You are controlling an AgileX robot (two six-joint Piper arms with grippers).
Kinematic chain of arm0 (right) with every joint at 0, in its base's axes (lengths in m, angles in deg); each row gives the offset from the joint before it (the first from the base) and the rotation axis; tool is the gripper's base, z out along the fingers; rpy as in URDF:
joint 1: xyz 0 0 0.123 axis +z
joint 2: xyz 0 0 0 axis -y
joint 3: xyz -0.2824 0 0.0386 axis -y
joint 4: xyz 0.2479 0 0.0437 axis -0.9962 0 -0.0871
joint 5: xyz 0 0 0 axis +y
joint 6: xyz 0.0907 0 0.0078 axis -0.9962 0 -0.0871
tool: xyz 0 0 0 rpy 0 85 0
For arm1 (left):
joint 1: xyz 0 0 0.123 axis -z
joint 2: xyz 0 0 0 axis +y
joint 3: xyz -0.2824 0 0.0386 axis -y
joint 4: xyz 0.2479 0 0.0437 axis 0.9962 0 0.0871
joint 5: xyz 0 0 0 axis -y
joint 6: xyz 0.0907 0 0.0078 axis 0.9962 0 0.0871
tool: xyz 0 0 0 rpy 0 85 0
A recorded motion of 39 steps. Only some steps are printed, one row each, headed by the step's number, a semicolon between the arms.
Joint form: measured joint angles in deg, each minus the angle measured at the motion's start. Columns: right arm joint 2, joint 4, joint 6, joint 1, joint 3, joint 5; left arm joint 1, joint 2, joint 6, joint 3, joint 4, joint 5.
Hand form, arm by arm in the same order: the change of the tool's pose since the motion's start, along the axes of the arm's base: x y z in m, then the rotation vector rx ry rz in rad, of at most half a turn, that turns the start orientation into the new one. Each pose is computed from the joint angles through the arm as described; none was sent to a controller.
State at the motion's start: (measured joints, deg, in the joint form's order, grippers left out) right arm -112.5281 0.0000 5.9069 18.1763 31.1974 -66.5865; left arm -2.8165 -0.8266 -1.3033 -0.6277 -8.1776 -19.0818
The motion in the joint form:
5: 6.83 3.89 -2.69 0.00 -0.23 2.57; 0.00 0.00 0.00 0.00 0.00 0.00
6: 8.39 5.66 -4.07 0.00 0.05 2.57; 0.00 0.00 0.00 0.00 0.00 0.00
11: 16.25 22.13 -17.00 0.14 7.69 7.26; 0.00 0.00 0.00 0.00 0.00 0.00
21: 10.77 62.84 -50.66 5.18 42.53 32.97; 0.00 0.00 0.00 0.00 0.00 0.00
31: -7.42 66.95 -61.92 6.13 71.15 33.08; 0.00 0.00 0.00 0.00 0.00 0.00
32: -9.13 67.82 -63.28 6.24 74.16 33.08; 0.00 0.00 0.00 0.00 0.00 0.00
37: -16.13 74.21 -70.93 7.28 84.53 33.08; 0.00 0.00 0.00 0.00 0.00 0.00
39: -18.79 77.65 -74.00 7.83 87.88 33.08; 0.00 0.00 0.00 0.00 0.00 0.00
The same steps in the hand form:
5: -0.0043 0.0044 0.0325 0.0455 -0.0576 0.0582; 0.0000 0.0000 0.0000 0.0000 0.0000 0.0000
6: -0.0050 0.0069 0.0419 0.0671 -0.0824 0.0849; 0.0000 0.0000 0.0000 0.0000 0.0000 0.0000
11: 0.0013 0.0323 0.1065 0.1748 -0.1943 0.3288; 0.0000 0.0000 0.0000 0.0000 0.0000 0.0000
21: 0.0634 0.1070 0.1901 -0.0213 -0.1111 0.6180; 0.0000 0.0000 0.0000 0.0000 0.0000 0.0000
31: 0.1404 0.1508 0.2027 0.0917 -0.1842 0.6403; 0.0000 0.0000 0.0000 0.0000 0.0000 0.0000
32: 0.1463 0.1549 0.2041 0.0990 -0.1941 0.6458; 0.0000 0.0000 0.0000 0.0000 0.0000 0.0000
37: 0.1639 0.1756 0.1945 0.1059 -0.1810 0.6868; 0.0000 0.0000 0.0000 0.0000 0.0000 0.0000
39: 0.1687 0.1844 0.1858 0.0915 -0.1648 0.7066; 0.0000 0.0000 0.0000 0.0000 0.0000 0.0000

